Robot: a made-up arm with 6 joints. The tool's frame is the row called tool.
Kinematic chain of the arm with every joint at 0, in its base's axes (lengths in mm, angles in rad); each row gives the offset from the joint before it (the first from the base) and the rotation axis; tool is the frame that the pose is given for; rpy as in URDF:
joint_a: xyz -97 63.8 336.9 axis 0.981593 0.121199 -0.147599
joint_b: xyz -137.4 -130 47.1 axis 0.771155 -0.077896 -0.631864
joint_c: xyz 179.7 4 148.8 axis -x
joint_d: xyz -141.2 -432.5 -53 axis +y
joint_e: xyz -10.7 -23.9 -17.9 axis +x
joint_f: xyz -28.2 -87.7 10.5 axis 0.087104 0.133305 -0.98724
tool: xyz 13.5 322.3 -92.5 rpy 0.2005 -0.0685 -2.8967
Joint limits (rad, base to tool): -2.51..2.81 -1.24..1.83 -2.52..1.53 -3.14..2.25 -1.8..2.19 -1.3..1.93
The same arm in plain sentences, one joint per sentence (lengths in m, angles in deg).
The arm has six revolute joints in a row. What follows holds with every joint at zero, and every direction is one of the base frame's.
Joint 1 is mounted 0.0970 m along -x and 0.0638 m along +y and 0.3369 m along +z from the base frame's origin and turns about the direction (0.981593, 0.121199, -0.147599), from -143.81 to 161.00 deg.
Joint 2 is mounted 0.1374 m along -x and 0.1300 m along -y and 0.0471 m along +z from joint 1 and turns about the direction (0.771155, -0.077896, -0.631864), from -71.05 to 104.85 deg.
Joint 3 is mounted 0.1797 m along +x and 0.0040 m along +y and 0.1488 m along +z from joint 2 and turns about -x, from -144.39 to 87.66 deg.
Joint 4 is mounted 0.1412 m along -x and 0.4325 m along -y and 0.0530 m along -z from joint 3 and turns about +y, from -179.91 to 128.92 deg.
Joint 5 is mounted 0.0107 m along -x and 0.0239 m along -y and 0.0179 m along -z from joint 4 and turns about +x, from -103.13 to 125.48 deg.
Joint 6 is mounted 0.0282 m along -x and 0.0877 m along -y and 0.0105 m along +z from joint 5 and turns about the direction (0.087104, 0.133305, -0.98724), from -74.48 to 110.58 deg.
The tool frame, which is the frame that the pose is given for, is mounted 0.0135 m along +x and 0.3223 m along +y and 0.0925 m along -z from joint 6; its axes are the base frame's turned by roll 11.49, pitch -3.92 and yaw -165.97 deg (as in URDF: about the fixed x, then y, then z).

